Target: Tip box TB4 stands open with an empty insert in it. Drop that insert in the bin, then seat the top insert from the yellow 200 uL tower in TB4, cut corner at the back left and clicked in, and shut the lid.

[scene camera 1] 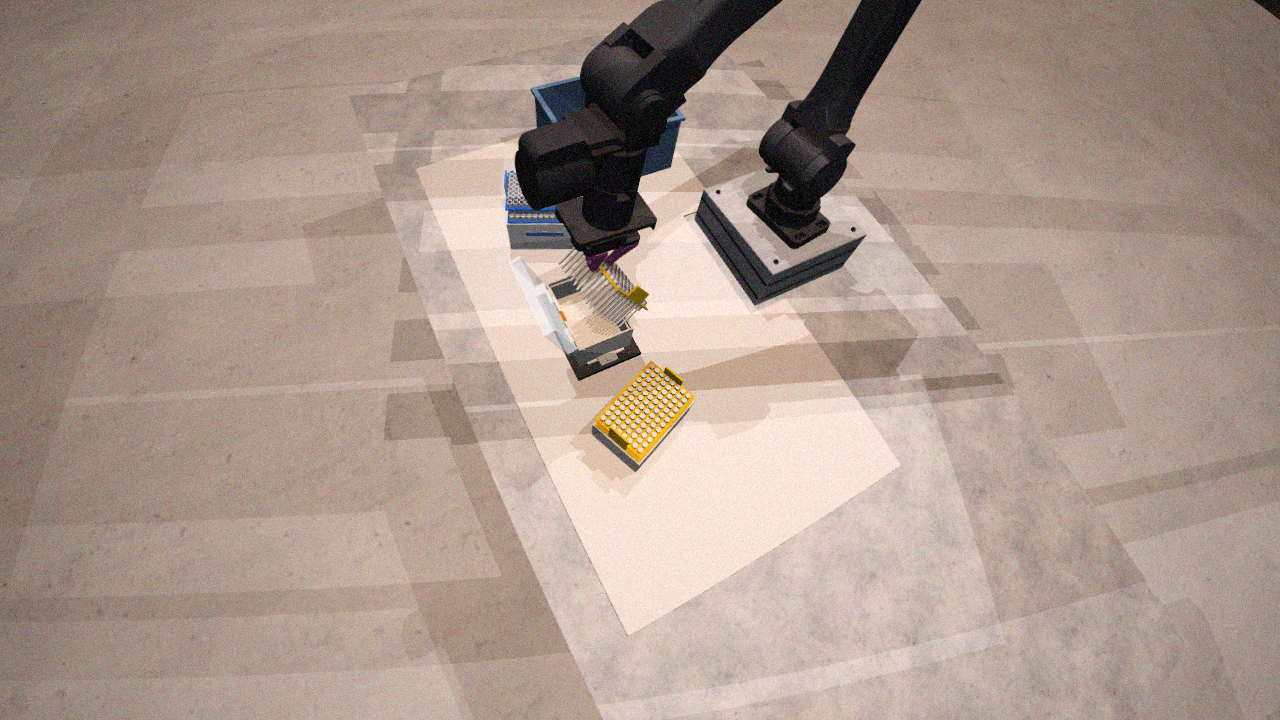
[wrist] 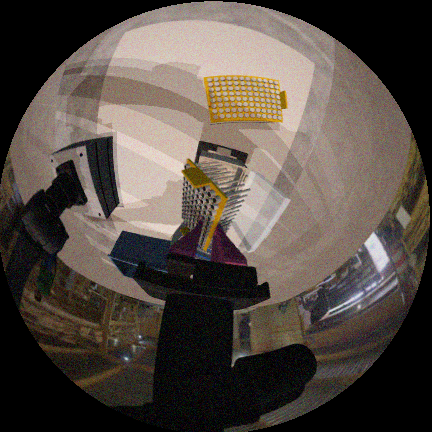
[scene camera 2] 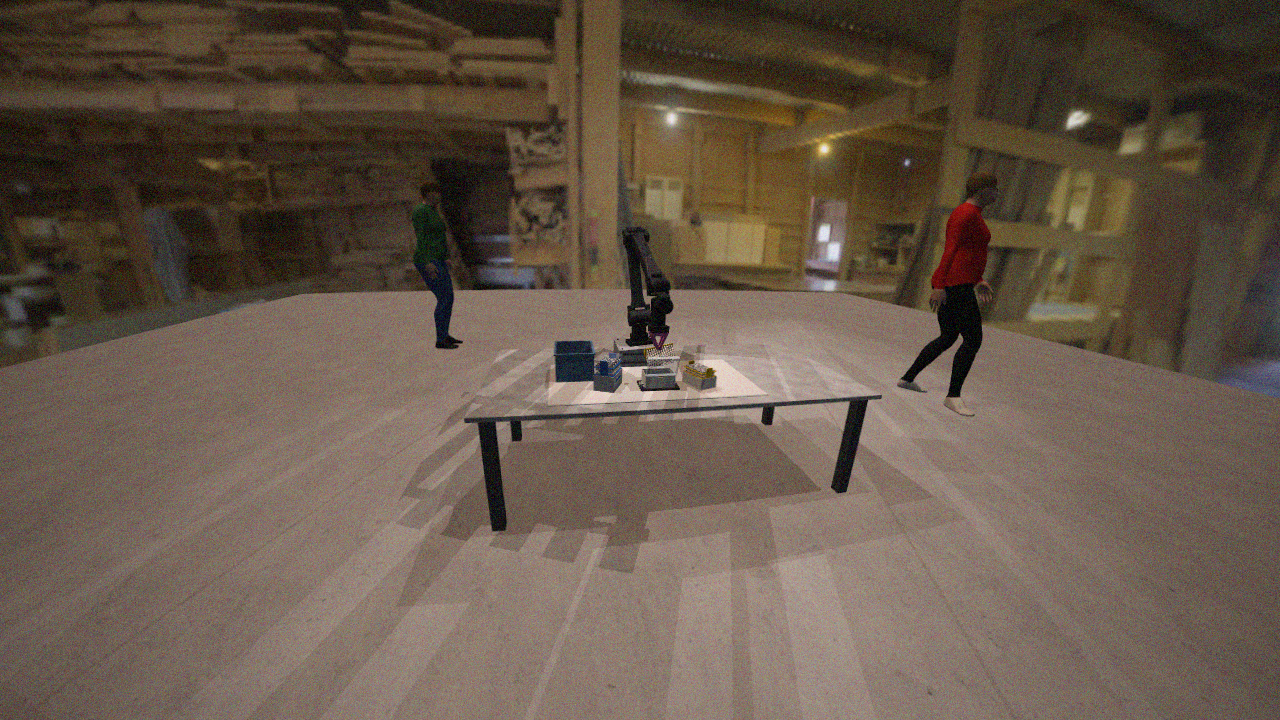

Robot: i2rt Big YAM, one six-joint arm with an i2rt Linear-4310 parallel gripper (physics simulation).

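Observation:
My gripper is shut on a yellow-edged insert with rows of long pale tips on its underside. The insert is steeply tilted and hangs over the open tip box TB4. The lowest tips overlap the box opening; contact cannot be told. TB4's clear lid stands open. The yellow tower stands beside TB4, its top filled with pale round tip ends. The blue bin is partly behind the arm, its inside mostly hidden.
A grey box with blue racks stands between TB4 and the bin, partly behind the arm in scene camera 1. The arm's base block stands on TB4's other side. Two people are beyond the table.

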